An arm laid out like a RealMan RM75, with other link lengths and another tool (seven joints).
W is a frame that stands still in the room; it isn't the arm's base.
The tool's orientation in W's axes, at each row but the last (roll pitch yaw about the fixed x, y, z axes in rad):
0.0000 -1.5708 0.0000
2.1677 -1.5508 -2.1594
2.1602 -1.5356 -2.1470
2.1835 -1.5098 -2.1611
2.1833 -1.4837 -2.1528
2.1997 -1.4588 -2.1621
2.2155 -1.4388 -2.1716
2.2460 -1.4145 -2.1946
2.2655 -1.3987 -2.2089
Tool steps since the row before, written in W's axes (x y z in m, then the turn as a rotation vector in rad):
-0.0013 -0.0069 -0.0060 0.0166 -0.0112 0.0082
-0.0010 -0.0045 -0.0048 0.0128 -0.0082 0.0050
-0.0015 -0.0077 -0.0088 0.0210 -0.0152 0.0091
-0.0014 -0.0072 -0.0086 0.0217 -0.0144 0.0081
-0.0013 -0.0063 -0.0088 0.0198 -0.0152 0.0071
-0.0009 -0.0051 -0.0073 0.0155 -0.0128 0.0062
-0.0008 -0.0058 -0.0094 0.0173 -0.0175 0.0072
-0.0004 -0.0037 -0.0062 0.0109 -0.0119 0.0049
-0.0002 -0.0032 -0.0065 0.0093 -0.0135 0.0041
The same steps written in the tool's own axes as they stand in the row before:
-0.0060 -0.0069 0.0013 0.0082 -0.0112 -0.0166
-0.0047 -0.0046 0.0011 0.0050 -0.0082 -0.0128
-0.0085 -0.0079 0.0018 0.0091 -0.0152 -0.0210
-0.0082 -0.0076 0.0019 0.0081 -0.0145 -0.0217
-0.0082 -0.0069 0.0019 0.0072 -0.0153 -0.0197
-0.0067 -0.0057 0.0016 0.0064 -0.0128 -0.0154
-0.0086 -0.0067 0.0018 0.0078 -0.0175 -0.0171
-0.0056 -0.0044 0.0012 0.0054 -0.0118 -0.0108
-0.0059 -0.0040 0.0011 0.0049 -0.0134 -0.0090

